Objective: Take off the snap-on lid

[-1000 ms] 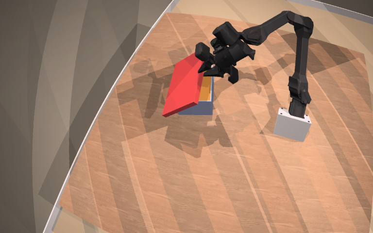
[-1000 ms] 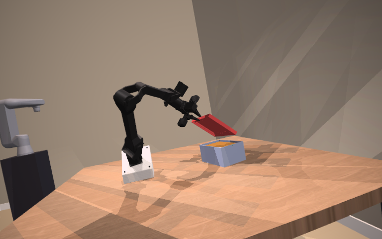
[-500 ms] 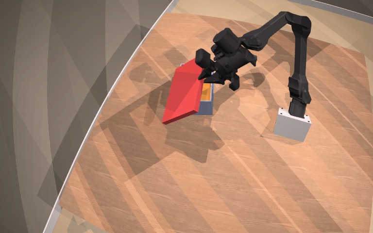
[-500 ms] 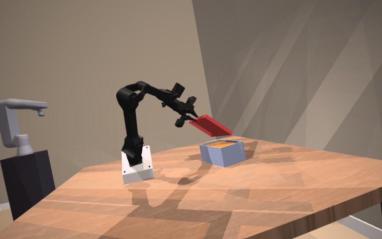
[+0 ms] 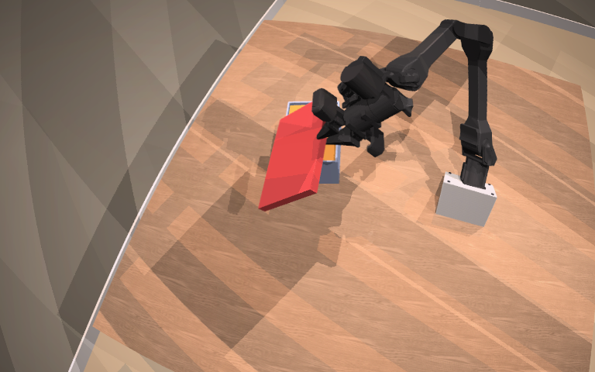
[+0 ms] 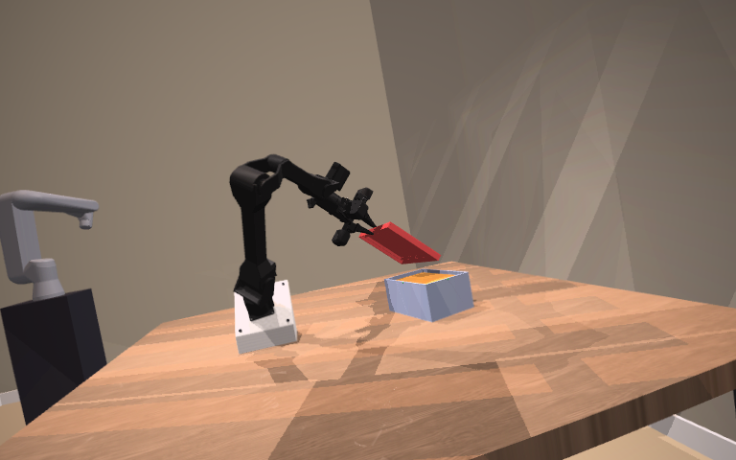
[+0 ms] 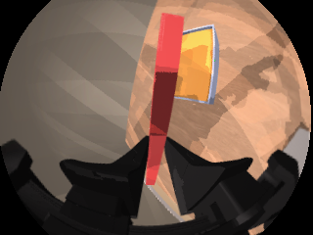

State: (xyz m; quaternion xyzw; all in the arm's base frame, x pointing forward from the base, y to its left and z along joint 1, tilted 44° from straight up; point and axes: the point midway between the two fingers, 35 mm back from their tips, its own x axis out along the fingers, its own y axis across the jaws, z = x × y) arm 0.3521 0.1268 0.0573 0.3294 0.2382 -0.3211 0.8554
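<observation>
The red lid is 6 cm ahead of my gripper tip and 5 cm below it. Also, from my gripper tip: blue-grey storage box: 19 cm below, 14 cm to the right, 7 cm ahead.
</observation>
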